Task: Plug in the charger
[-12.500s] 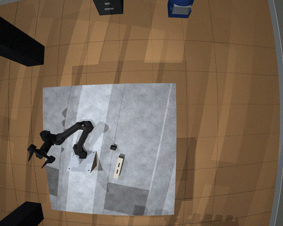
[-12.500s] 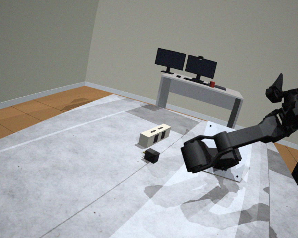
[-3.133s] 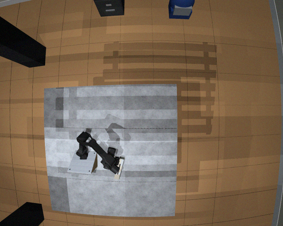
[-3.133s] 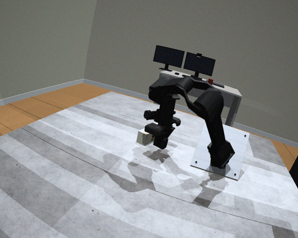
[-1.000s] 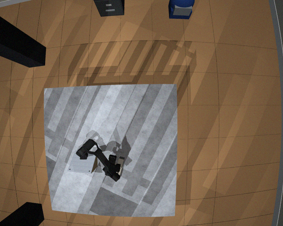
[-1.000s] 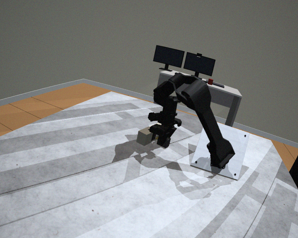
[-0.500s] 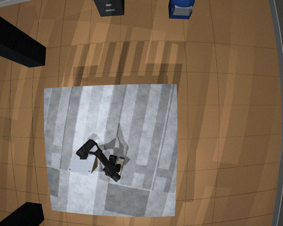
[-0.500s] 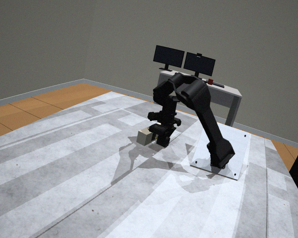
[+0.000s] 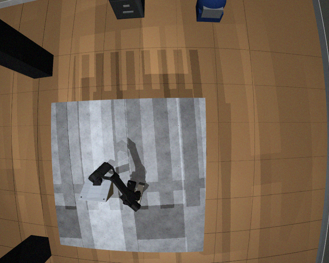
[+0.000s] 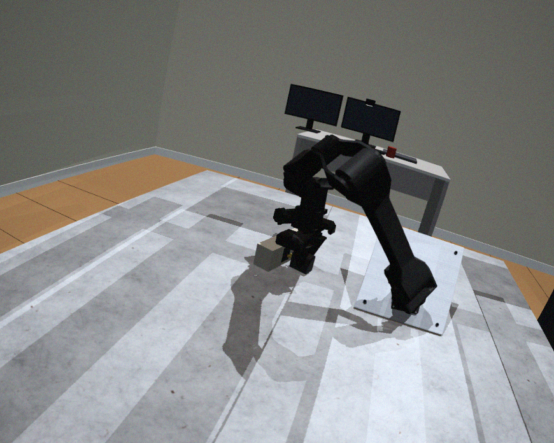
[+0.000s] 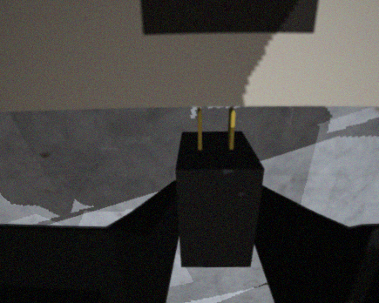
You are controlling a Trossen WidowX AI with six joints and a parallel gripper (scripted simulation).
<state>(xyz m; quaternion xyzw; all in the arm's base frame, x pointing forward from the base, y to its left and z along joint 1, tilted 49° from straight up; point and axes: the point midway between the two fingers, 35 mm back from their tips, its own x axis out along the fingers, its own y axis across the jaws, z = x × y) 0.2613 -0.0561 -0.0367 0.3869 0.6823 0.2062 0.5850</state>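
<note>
My gripper tip is 2 cm short of the two-prong charger, 1 cm to the left of it and 1 cm below it.
</note>
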